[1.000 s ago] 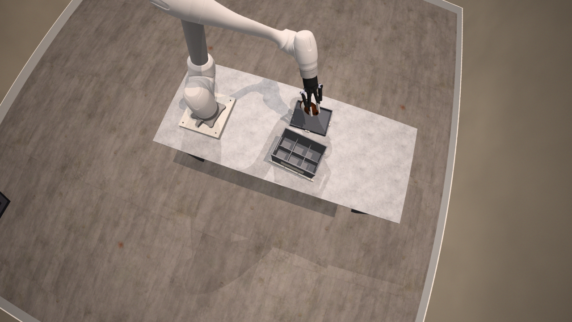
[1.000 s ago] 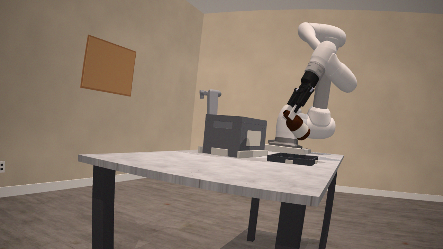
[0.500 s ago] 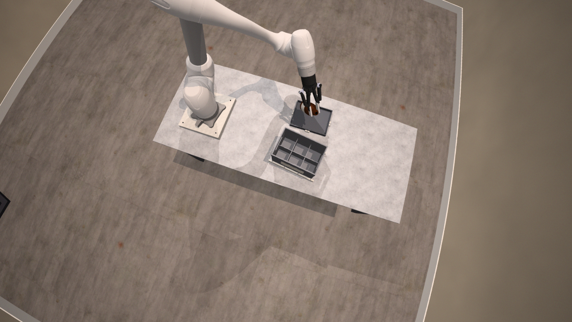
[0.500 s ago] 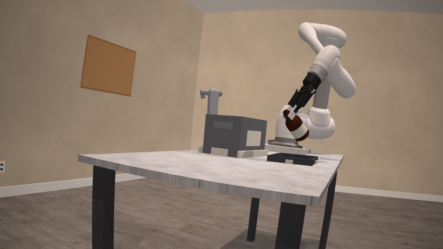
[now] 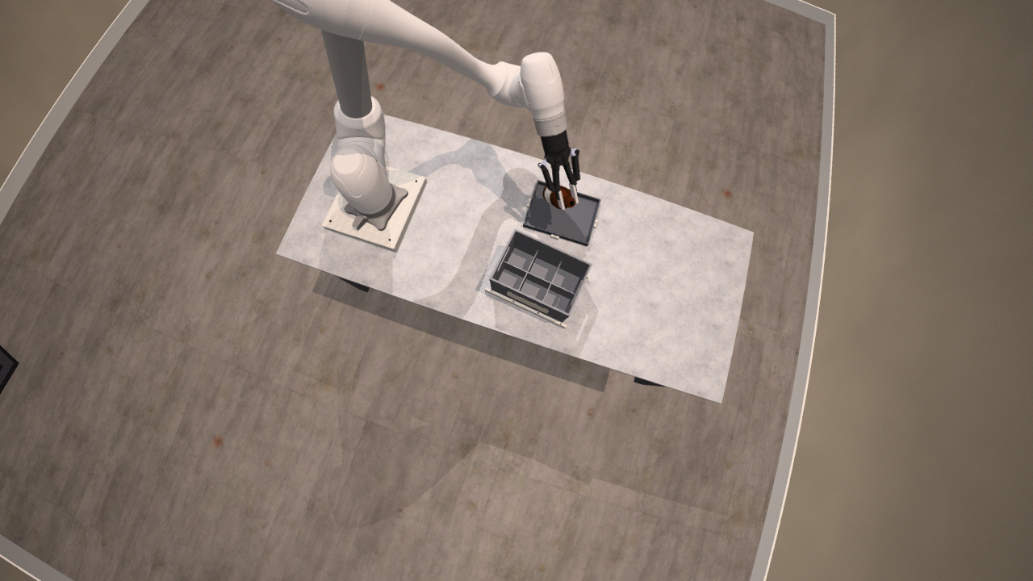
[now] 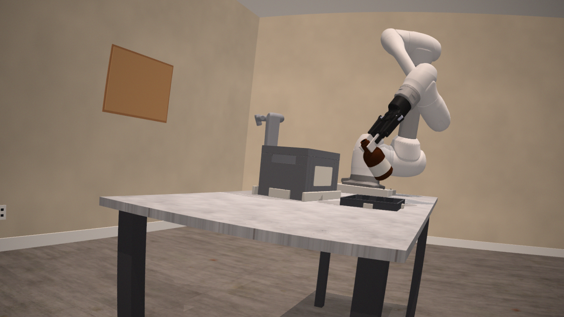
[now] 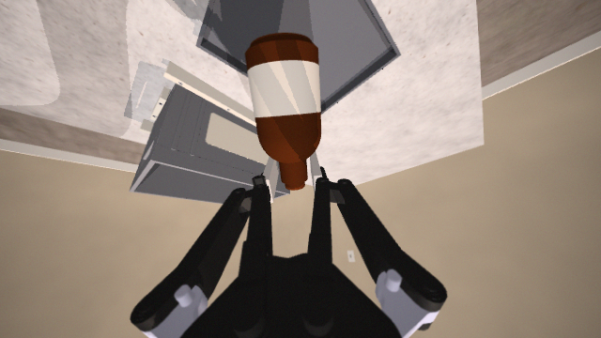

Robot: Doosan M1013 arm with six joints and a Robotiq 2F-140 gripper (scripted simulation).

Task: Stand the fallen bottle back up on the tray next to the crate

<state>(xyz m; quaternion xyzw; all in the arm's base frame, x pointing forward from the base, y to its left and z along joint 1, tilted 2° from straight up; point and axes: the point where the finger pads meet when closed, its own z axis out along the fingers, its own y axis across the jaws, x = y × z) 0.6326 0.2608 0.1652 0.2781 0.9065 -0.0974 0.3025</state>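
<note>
The brown bottle lies 20 mm behind my hand, 10 mm to the left of it and 50 mm below it. Also, from my hand: grey crate (40 mm ahead, 250 mm to the right, 130 mm below); then dark tray (40 mm to the left, 200 mm below).
</note>
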